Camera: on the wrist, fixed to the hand. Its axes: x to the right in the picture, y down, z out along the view.
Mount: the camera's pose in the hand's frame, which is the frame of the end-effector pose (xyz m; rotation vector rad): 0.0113 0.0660 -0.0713 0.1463 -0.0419 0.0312
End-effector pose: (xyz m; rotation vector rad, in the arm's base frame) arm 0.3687 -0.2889 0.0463 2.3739 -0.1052 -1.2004
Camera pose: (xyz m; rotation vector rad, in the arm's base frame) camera 0.4404 -0.3234 0.1032 2.4626 -0.2509 -1.2672
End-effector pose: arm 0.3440 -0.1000 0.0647 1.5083 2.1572 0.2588
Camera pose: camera 0.3604 -0.0564 0.1507 1.6137 2.1614 0.0804
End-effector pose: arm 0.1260 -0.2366 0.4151 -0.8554 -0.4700 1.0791
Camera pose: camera 0.1436 -0.2392 0.3189 -0.7143 -0.4084 1.1474
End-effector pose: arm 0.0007 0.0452 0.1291 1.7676 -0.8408 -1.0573
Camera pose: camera 0.0630 0.0349 0.2038 1.8526 -0.9903 -1.0380
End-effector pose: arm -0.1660 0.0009 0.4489 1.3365 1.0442 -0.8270
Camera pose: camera -0.1092 0.0786 0.4660 1.4487 0.9424 -0.9184
